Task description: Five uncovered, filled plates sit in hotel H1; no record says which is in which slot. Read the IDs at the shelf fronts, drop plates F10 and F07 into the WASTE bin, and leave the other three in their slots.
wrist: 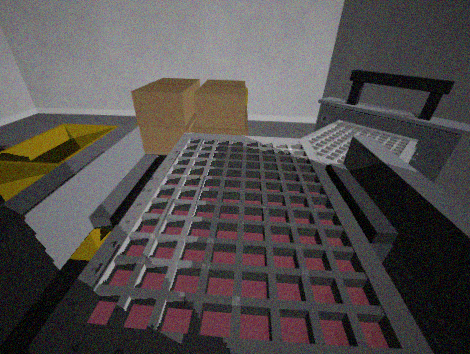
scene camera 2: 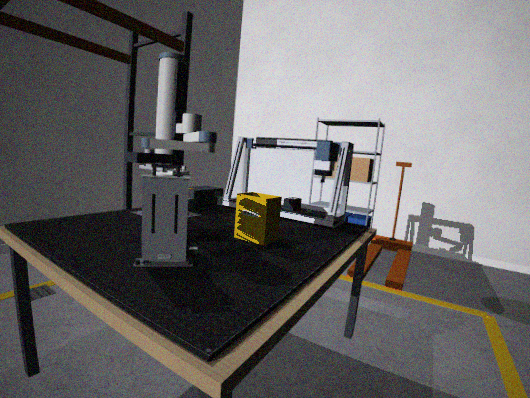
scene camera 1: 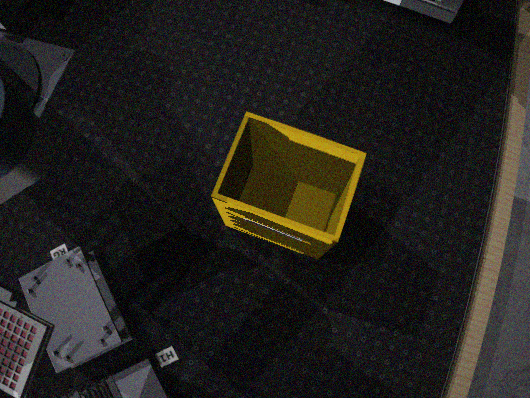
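My gripper is shut on a white plate with red-filled wells; its ID does not show. Part of a red-filled plate, apparently this one, shows at the lower left of scene camera 1. The yellow WASTE bin stands upright and open; it is at the left in the wrist view, apart from the held plate. Another white plate sits at the back right in front of a grey panel with a black handle. The H1 label is readable, but the shelf-front IDs are not.
A grey pinned platform stands near the H1 label. A grey tower stands on the table beside the bin. The white arm column rises behind it. A gantry frame stands behind the bin. Two cardboard boxes are in the background.
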